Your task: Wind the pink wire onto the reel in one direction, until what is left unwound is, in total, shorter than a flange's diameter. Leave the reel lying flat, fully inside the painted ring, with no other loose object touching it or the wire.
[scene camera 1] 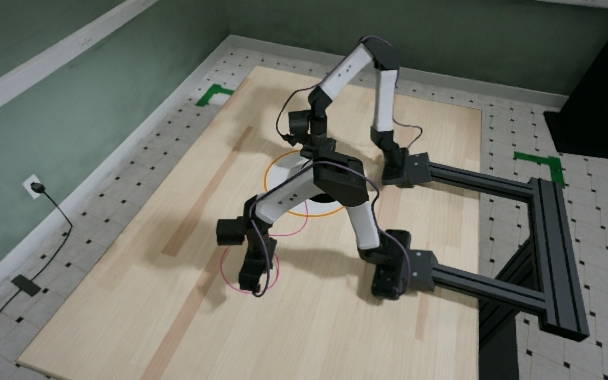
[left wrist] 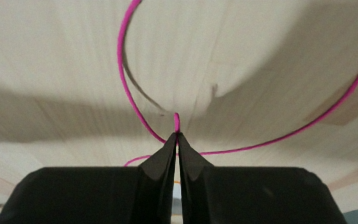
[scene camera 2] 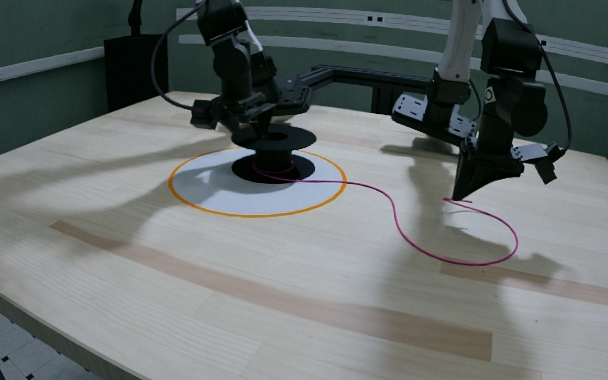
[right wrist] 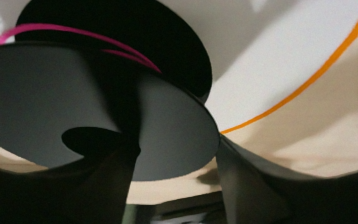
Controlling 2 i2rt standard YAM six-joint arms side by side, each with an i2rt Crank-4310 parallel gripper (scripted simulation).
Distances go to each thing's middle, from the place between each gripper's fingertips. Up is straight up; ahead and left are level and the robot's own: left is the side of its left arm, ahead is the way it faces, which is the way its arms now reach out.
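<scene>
My left hand [scene camera 2: 455, 200] is 1 cm above the black reel [scene camera 2: 273, 156], 12 cm past it and 35 cm to the left of it.
Relative to my right hand, the reel is 5 cm to the left, 2 cm below and 1 cm ahead. By its middle, the black reel is nearer to my right hand than to my left hand.
</scene>
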